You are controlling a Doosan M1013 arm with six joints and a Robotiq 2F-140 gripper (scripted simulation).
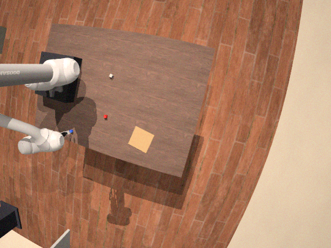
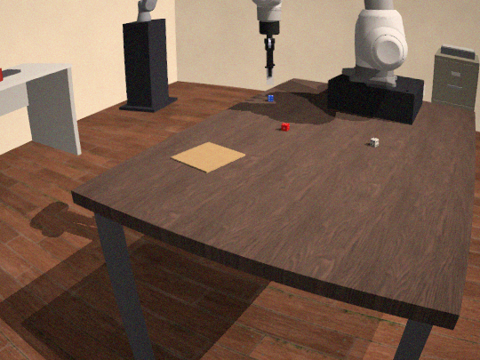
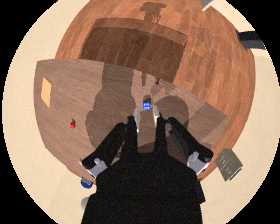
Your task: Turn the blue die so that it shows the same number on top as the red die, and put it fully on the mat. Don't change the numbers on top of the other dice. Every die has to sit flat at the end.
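The blue die is 90 mm below my hand. From my hand the other things lie so: white die (320 mm ahead, 430 mm to the left, 90 mm below); then tan mat (560 mm ahead, 20 mm to the left, 100 mm below); then red die (300 mm ahead, 150 mm to the left, 90 mm below).
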